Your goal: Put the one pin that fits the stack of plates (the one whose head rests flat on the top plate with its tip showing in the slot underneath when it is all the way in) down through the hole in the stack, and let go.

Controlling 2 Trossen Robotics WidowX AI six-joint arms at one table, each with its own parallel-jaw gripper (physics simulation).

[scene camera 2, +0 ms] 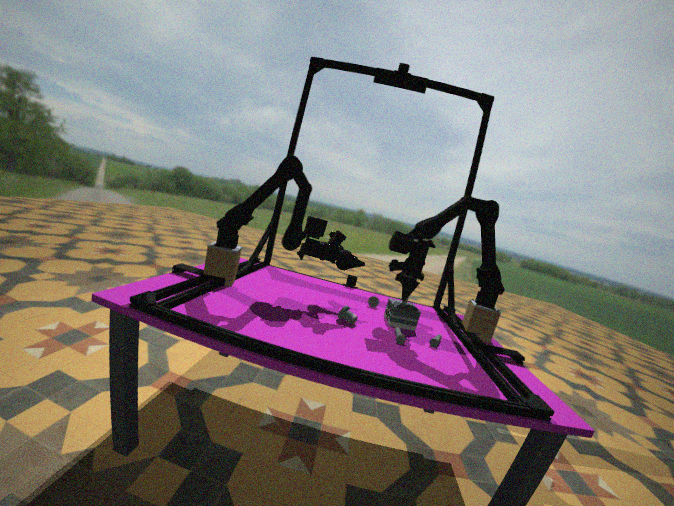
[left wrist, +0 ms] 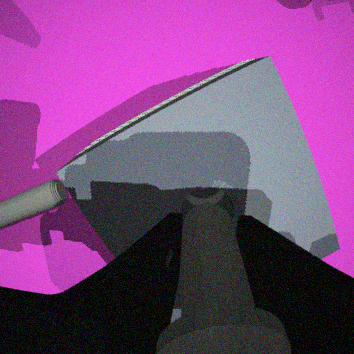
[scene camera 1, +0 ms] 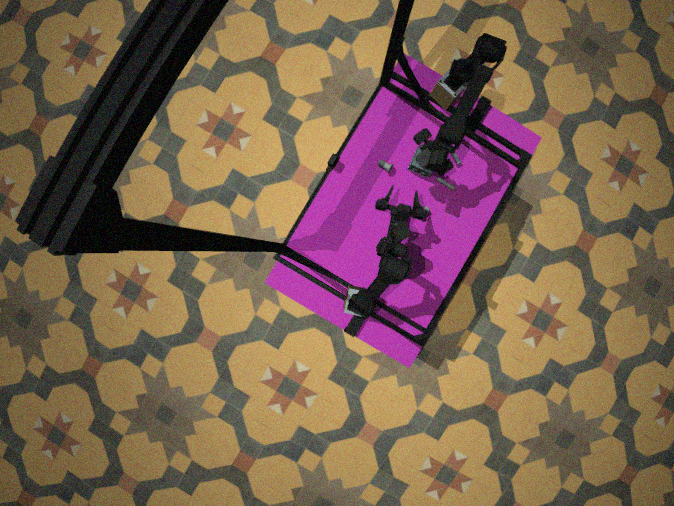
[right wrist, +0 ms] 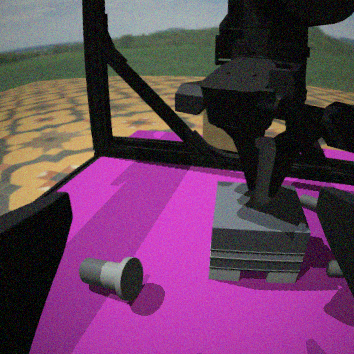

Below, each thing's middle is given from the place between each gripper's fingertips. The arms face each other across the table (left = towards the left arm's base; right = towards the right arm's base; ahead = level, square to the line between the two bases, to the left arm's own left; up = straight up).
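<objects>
I see the grey stack of plates (left wrist: 236, 132) 1 cm to the left of my left hand and 5 cm below it. Counted from my right hand, the same grey stack of plates is 5 cm ahead, 18 cm to the left and 14 cm below. Going by its middle, the grey stack of plates is nearer to my left hand than to my right hand.
</objects>
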